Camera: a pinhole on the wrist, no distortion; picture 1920 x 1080 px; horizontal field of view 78.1 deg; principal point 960.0 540.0 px. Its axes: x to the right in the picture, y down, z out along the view. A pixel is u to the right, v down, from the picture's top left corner.
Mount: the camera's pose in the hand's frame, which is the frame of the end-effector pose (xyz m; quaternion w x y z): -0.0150 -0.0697 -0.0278 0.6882 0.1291 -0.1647 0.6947
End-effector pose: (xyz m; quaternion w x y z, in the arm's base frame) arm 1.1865 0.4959 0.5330 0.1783 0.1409 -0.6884 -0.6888
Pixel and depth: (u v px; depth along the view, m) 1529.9 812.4 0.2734
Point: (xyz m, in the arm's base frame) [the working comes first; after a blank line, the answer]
In the camera's frame: 0.1317 0.0629 0.2734

1.1476 0.7804 0.4712
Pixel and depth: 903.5 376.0 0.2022
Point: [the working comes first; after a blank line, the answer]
In the camera's frame: -0.0097 -0.0280 0.2022

1.1072 0.6310 0.3746
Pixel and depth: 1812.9 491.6 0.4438
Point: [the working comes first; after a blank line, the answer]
In the camera's frame: 0.3199 -0.0182 0.4438

0.9870 0.9632 0.5801
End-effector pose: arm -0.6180 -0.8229 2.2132 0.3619 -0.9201 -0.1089 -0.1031
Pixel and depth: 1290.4 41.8 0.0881
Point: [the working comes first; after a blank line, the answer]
In the camera's frame: 0.0246 -0.0371 0.0881

-0.6171 -0.7170 2.2251
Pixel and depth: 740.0 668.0 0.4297
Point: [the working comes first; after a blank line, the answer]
In the camera's frame: -0.0799 0.0465 0.4297

-0.7453 -0.3795 2.1597
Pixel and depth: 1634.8 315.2 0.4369
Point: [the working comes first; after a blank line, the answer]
In the camera's frame: 0.2491 -0.0830 0.4369

-0.5302 -0.4756 1.8960
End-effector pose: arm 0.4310 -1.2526 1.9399 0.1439 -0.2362 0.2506 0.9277
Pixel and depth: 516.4 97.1 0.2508
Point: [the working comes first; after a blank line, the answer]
In the camera's frame: -0.0940 -0.0939 0.2508

0.4107 -0.9384 1.9304
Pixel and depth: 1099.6 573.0 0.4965
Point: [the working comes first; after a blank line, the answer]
In the camera's frame: 0.0586 0.0138 0.4965

0.3962 -0.8400 2.2226
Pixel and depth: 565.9 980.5 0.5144
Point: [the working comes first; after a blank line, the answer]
In the camera's frame: -0.1713 0.1915 0.5144

0.6585 -0.7309 2.1594
